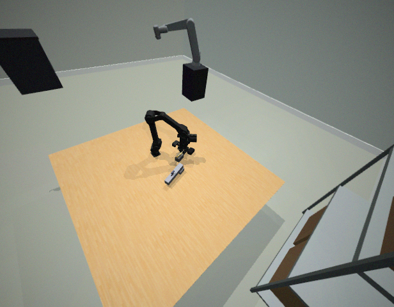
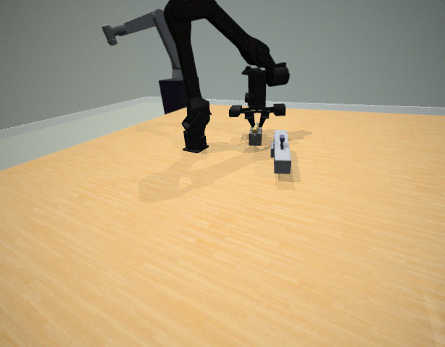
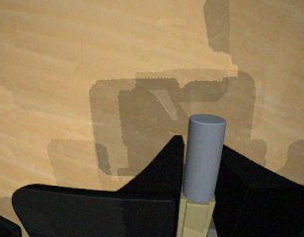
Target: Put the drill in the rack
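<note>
Now: the drill 40 mm to the right of my gripper tip, 40 mm above it and 10 mm ahead of it. Also, from my gripper tip: rack (50 mm to the right, 20 mm ahead, 10 mm above); then dark key (200 mm to the right, 160 mm ahead, 40 mm above); then light grey block (180 mm to the right, 150 mm ahead, 30 mm above).
</note>
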